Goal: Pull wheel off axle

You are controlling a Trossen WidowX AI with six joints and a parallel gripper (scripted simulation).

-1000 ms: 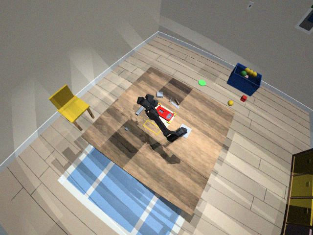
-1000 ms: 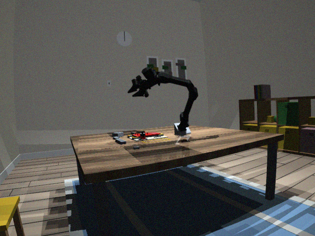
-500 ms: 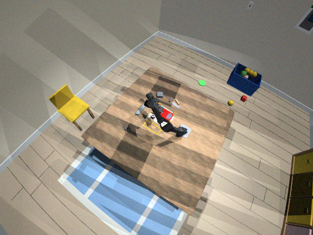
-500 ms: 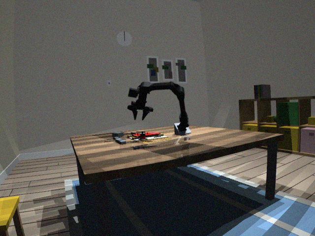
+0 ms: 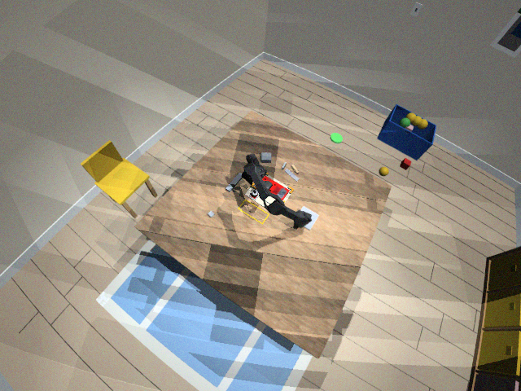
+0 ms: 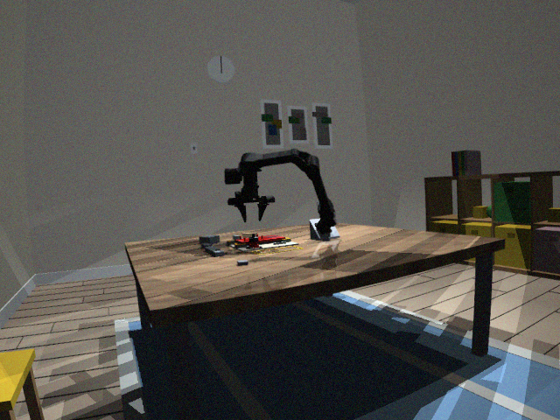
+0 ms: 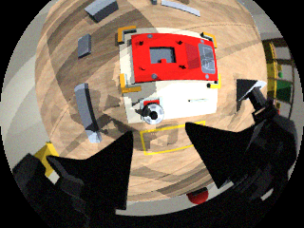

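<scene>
My gripper tip is now 7 cm above the dark grey wheel. Also, from my gripper tip: upright axle 8 cm below.
</scene>
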